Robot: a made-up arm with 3 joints. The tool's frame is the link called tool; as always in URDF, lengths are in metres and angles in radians. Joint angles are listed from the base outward.
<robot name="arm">
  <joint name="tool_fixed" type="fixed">
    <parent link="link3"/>
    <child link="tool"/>
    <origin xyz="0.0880 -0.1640 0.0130"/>
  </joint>
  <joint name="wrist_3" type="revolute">
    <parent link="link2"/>
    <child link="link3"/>
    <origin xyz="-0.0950 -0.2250 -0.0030"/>
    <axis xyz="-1 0 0"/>
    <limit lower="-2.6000" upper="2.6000"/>
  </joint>
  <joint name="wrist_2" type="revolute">
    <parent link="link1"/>
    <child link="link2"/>
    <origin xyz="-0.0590 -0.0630 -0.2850"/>
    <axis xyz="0 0 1"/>
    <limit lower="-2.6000" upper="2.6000"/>
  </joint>
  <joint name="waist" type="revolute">
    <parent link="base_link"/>
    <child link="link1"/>
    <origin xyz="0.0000 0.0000 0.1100"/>
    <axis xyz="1 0 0"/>
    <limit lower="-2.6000" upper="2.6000"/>
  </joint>
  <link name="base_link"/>
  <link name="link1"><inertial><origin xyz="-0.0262 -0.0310 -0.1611"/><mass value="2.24"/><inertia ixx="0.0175" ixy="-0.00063" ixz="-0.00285" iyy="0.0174" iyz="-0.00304" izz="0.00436"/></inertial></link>
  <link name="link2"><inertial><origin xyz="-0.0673 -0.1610 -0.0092"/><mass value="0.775"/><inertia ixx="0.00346" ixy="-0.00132" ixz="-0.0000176" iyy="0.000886" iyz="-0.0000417" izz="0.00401"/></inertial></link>
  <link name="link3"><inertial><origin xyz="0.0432 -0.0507 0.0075"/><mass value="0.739"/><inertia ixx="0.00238" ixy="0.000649" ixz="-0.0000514" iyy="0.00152" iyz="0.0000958" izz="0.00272"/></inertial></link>
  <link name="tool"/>
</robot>
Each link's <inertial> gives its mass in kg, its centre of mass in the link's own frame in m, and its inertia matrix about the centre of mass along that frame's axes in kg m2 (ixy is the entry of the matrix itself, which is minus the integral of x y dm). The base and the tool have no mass. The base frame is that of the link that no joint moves.
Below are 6 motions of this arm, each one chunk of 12 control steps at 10 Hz.
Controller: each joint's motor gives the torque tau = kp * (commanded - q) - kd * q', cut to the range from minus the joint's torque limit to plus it. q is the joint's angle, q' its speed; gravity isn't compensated. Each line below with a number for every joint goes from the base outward.
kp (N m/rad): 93 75 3.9
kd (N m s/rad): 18 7.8 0.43
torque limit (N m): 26 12 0.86
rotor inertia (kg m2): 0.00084 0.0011 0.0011
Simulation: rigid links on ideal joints. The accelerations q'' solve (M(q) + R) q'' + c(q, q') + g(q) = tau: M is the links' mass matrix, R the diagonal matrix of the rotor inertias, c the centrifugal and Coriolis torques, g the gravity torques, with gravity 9.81 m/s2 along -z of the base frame. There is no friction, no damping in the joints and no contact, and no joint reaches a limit. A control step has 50 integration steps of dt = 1/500 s. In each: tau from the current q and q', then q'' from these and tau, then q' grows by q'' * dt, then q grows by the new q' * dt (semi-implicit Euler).
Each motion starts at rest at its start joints. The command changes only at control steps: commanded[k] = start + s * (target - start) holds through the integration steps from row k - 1 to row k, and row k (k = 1, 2, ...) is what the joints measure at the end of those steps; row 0 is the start. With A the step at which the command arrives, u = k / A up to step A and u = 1 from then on. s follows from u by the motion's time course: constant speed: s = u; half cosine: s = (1 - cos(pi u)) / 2; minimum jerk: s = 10 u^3 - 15 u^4 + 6 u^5; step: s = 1 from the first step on.
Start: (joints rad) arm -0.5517 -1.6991 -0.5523
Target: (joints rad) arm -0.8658 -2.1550 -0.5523
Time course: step
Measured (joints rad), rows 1 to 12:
1: -0.6585 -1.9909 -0.5780
2: -0.7199 -2.1112 -0.5972
3: -0.7584 -2.1522 -0.6019
4: -0.7810 -2.1665 -0.6010
5: -0.7939 -2.1718 -0.5989
6: -0.8011 -2.1739 -0.5972
7: -0.8051 -2.1747 -0.5961
8: -0.8074 -2.1751 -0.5954
9: -0.8086 -2.1753 -0.5950
10: -0.8093 -2.1754 -0.5948
11: -0.8097 -2.1754 -0.5947
12: -0.8099 -2.1754 -0.5946

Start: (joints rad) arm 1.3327 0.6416 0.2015
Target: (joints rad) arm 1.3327 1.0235 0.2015
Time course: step
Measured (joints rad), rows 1 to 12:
1: 1.3036 0.8563 0.1731
2: 1.2893 0.9497 0.1644
3: 1.2800 0.9802 0.1619
4: 1.2742 0.9902 0.1610
5: 1.2708 0.9936 0.1604
6: 1.2689 0.9947 0.1600
7: 1.2678 0.9951 0.1598
8: 1.2672 0.9953 0.1596
9: 1.2668 0.9953 0.1595
10: 1.2666 0.9954 0.1594
11: 1.2665 0.9954 0.1594
12: 1.2665 0.9954 0.1594

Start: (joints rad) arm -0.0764 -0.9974 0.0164
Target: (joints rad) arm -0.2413 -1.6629 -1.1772
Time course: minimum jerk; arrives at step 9
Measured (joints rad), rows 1 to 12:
1: -0.0644 -1.0034 -0.0463
2: -0.0609 -1.0333 -0.1222
3: -0.0686 -1.0999 -0.2471
4: -0.0864 -1.2034 -0.4299
5: -0.1112 -1.3293 -0.6482
6: -0.1388 -1.4554 -0.8640
7: -0.1646 -1.5588 -1.0394
8: -0.1848 -1.6247 -1.1499
9: -0.1981 -1.6540 -1.1974
10: -0.2064 -1.6647 -1.2131
11: -0.2113 -1.6686 -1.2179
12: -0.2141 -1.6701 -1.2193

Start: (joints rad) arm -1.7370 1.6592 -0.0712
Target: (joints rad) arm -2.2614 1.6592 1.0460
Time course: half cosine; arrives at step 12
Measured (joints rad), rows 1 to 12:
1: -1.7105 1.6845 -0.0514
2: -1.7008 1.6981 -0.0124
3: -1.7129 1.7023 0.0567
4: -1.7429 1.7031 0.1549
5: -1.7875 1.7026 0.2765
6: -1.8429 1.7016 0.4134
7: -1.9048 1.7002 0.5562
8: -1.9690 1.6987 0.6948
9: -2.0308 1.6970 0.8195
10: -2.0861 1.6954 0.9217
11: -2.1310 1.6939 0.9950
12: -2.1624 1.6928 1.0346

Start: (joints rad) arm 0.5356 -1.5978 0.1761
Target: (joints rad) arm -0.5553 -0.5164 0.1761
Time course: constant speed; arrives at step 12
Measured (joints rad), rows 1 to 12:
1: 0.4888 -1.5316 0.1273
2: 0.4232 -1.4474 0.1019
3: 0.3502 -1.3605 0.0902
4: 0.2735 -1.2732 0.0842
5: 0.1949 -1.1861 0.0809
6: 0.1152 -1.0993 0.0790
7: 0.0350 -1.0126 0.0784
8: -0.0456 -0.9259 0.0787
9: -0.1265 -0.8391 0.0798
10: -0.2078 -0.7521 0.0819
11: -0.2895 -0.6648 0.0848
12: -0.3716 -0.5771 0.0886

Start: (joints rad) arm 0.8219 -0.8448 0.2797
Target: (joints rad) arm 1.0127 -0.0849 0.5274
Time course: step
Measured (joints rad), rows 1 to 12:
1: 0.8875 -0.3916 0.3649
2: 0.9172 -0.1773 0.4055
3: 0.9408 -0.1073 0.4241
4: 0.9552 -0.0843 0.4322
5: 0.9634 -0.0766 0.4358
6: 0.9679 -0.0740 0.4376
7: 0.9703 -0.0731 0.4384
8: 0.9716 -0.0728 0.4388
9: 0.9723 -0.0727 0.4391
10: 0.9727 -0.0727 0.4392
11: 0.9729 -0.0726 0.4392
12: 0.9730 -0.0726 0.4393

